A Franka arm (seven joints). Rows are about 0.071 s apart.
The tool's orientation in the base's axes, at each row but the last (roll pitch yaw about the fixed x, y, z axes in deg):
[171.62 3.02 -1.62]
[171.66 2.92 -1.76]
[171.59 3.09 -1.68]
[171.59 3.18 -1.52]
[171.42 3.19 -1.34]
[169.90 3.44 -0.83]
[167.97 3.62 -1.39]
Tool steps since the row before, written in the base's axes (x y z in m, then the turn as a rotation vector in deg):
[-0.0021 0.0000 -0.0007 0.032 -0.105 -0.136]
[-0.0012 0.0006 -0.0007 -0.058 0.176 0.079]
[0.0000 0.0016 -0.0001 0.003 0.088 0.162]
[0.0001 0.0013 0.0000 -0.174 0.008 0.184]
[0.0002 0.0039 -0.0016 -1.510 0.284 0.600]
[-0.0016 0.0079 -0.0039 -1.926 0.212 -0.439]
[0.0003 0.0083 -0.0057 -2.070 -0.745 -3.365]
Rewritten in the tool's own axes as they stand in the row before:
[-0.0021 -0.0001 0.0008 0.042 0.083 0.148]
[-0.0012 -0.0007 0.0007 -0.067 -0.161 -0.100]
[0.0000 -0.0016 -0.0001 -0.008 -0.063 -0.173]
[0.0001 -0.0013 -0.0002 -0.184 0.022 -0.173]
[0.0002 -0.0041 0.0010 -1.547 -0.169 -0.546]
[-0.0015 -0.0085 0.0026 -1.899 -0.278 0.513]
[0.0005 -0.0093 0.0038 -1.835 0.051 3.577]

